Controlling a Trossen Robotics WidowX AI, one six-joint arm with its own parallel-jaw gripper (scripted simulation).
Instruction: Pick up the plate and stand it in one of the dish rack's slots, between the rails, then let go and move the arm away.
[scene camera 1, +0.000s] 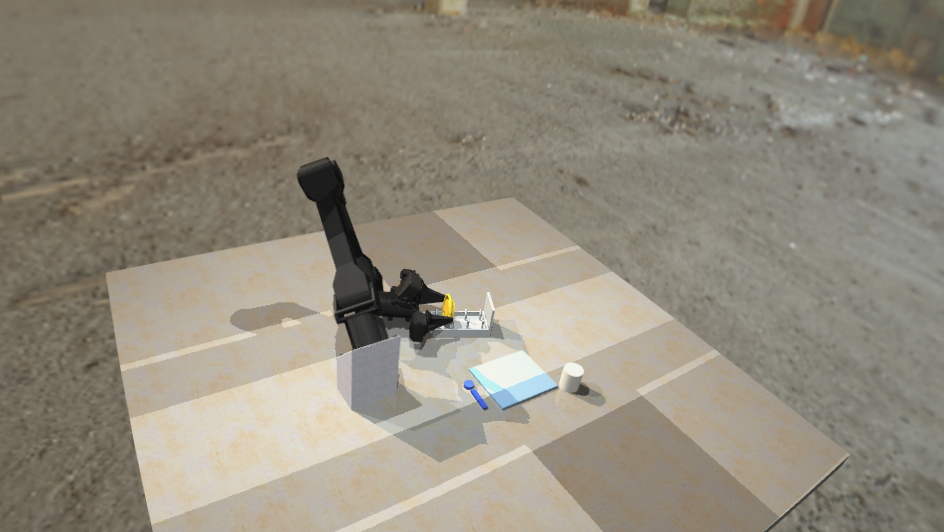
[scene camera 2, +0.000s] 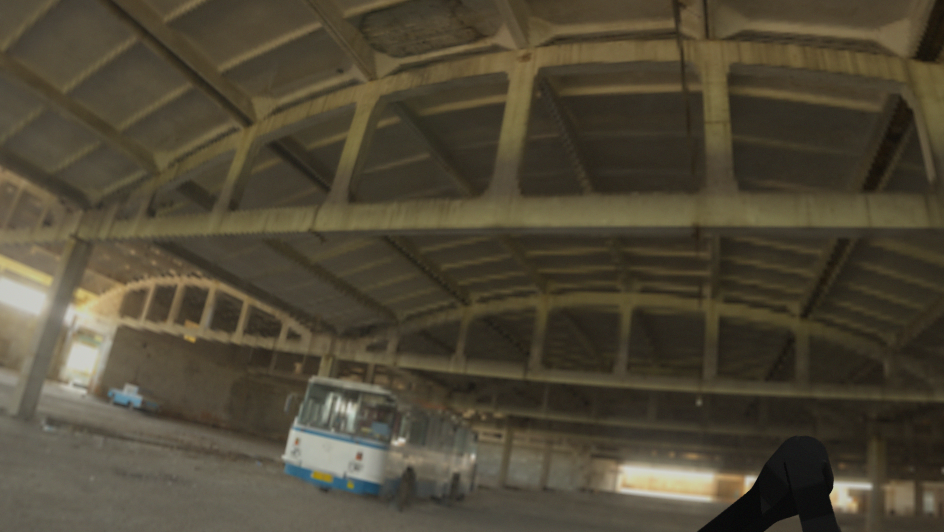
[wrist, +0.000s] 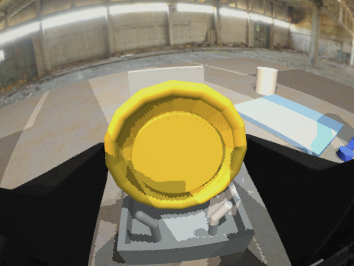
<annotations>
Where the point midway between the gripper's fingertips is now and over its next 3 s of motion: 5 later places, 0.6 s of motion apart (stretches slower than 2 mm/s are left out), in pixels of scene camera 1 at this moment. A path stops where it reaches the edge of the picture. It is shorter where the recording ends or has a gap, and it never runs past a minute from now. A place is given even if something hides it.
My gripper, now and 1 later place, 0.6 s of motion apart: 450, 309; 455, 285
</annotations>
